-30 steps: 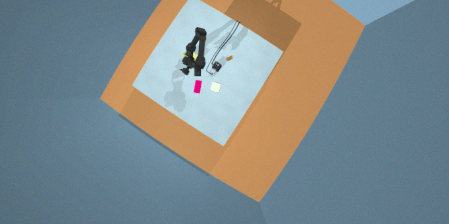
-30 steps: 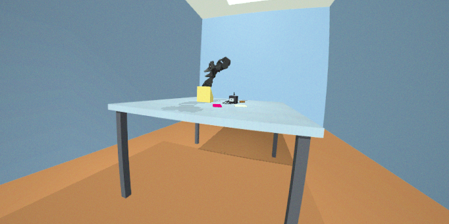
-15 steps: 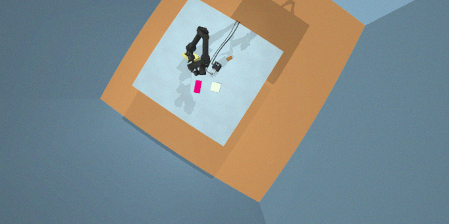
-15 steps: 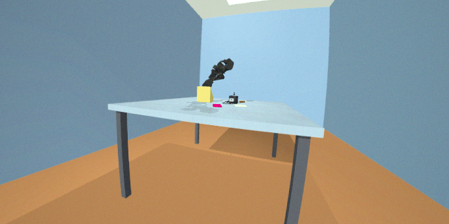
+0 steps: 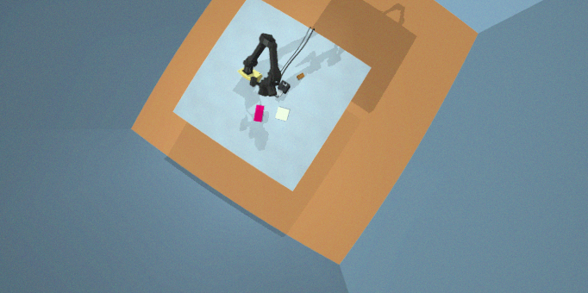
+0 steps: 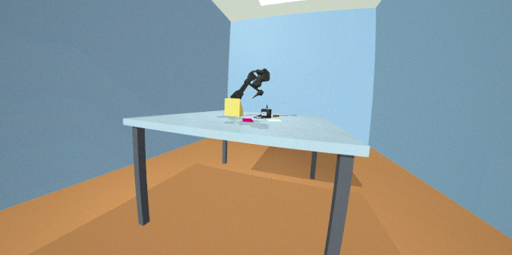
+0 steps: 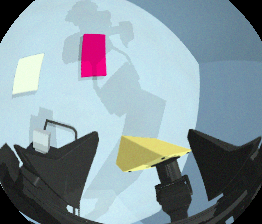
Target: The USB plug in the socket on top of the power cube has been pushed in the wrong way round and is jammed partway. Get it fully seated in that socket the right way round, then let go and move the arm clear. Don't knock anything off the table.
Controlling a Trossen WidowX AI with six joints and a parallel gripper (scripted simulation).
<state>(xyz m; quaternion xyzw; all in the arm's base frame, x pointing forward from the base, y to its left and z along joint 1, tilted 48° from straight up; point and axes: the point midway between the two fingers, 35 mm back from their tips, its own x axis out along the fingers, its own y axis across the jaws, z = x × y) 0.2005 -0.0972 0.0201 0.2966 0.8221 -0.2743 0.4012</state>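
Right now the USB plug is 170 mm to the left of my gripper tip, 120 mm ahead of it and 100 mm below it. From my gripper tip the other things lie so: pink card (190 mm below, 160 mm to the right, 70 mm ahead); USB socket (170 mm to the left, 120 mm below, 120 mm ahead); cream pad (240 mm ahead, 190 mm below, 40 mm to the right).
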